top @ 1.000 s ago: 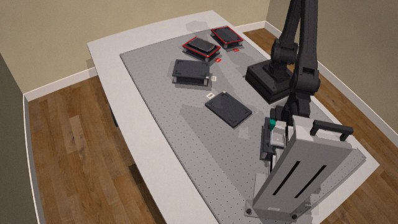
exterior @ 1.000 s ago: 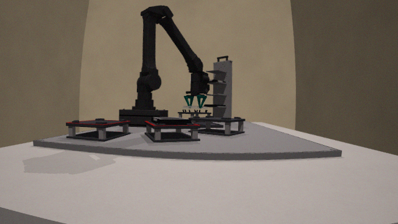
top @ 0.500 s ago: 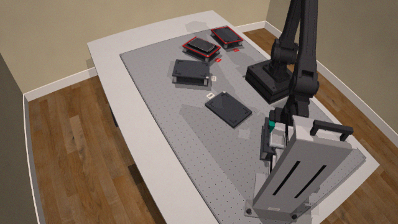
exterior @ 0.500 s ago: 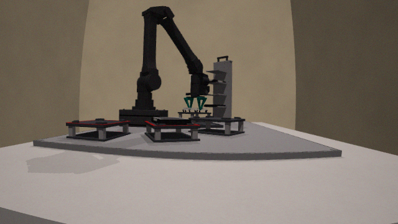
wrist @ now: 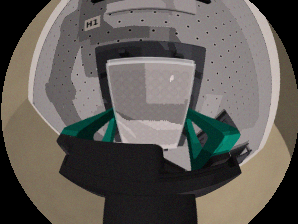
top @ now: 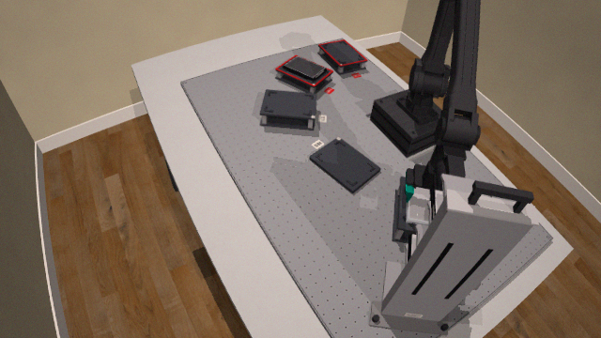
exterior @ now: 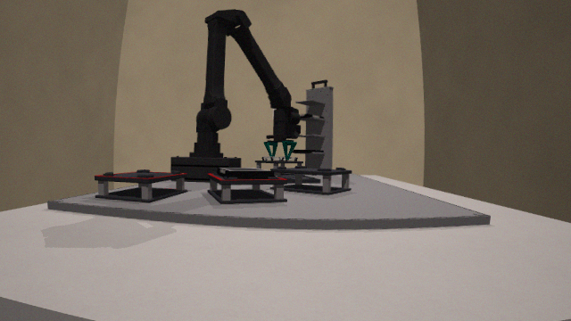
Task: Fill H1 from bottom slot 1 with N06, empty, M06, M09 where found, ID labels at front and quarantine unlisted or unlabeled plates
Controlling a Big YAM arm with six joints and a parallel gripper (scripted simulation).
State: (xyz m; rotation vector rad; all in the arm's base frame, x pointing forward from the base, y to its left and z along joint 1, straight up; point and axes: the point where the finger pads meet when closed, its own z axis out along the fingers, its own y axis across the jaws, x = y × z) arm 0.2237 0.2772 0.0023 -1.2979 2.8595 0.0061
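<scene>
The white plate is right at my hand. Round my hand: H1 deck label: 17 cm to the left, 7 cm below, 1 cm ahead; plate hotel H1: 20 cm to the left, 17 cm ahead, 13 cm above; red-rimmed quarantine nest: 69 cm to the right, 23 cm behind, 4 cm below.
</scene>
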